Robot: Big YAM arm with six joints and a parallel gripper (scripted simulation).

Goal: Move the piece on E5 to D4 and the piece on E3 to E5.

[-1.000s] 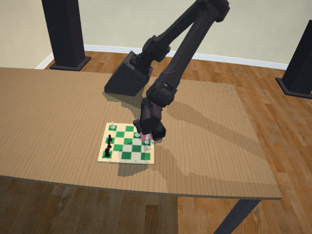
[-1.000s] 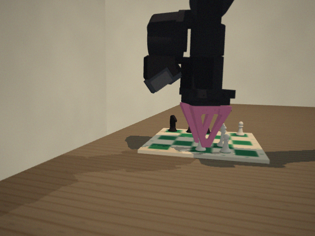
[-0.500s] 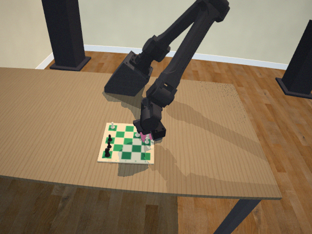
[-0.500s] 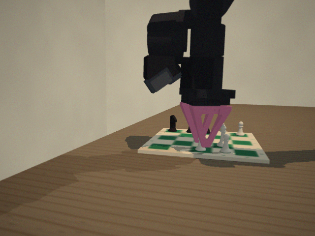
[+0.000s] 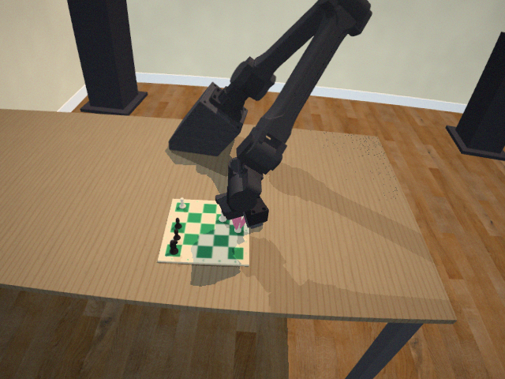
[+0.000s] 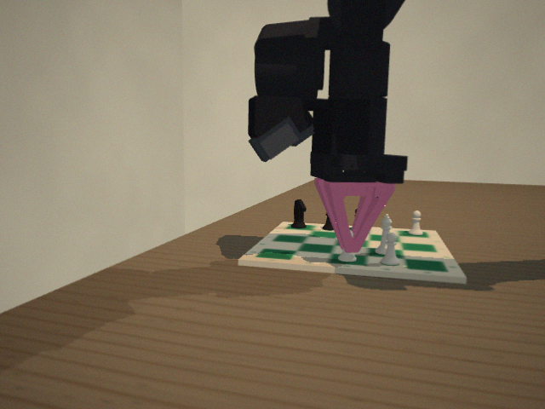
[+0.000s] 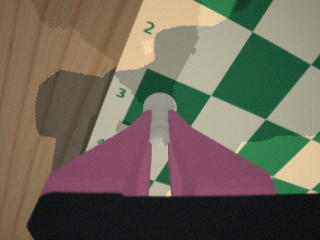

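Right now the white bishop is 30 mm behind my hand and 50 mm to the right of it. Also, from my hand: black knight: 100 mm ahead, 140 mm to the right; then cream chessboard: 10 mm ahead, 80 mm to the right, 20 mm below.
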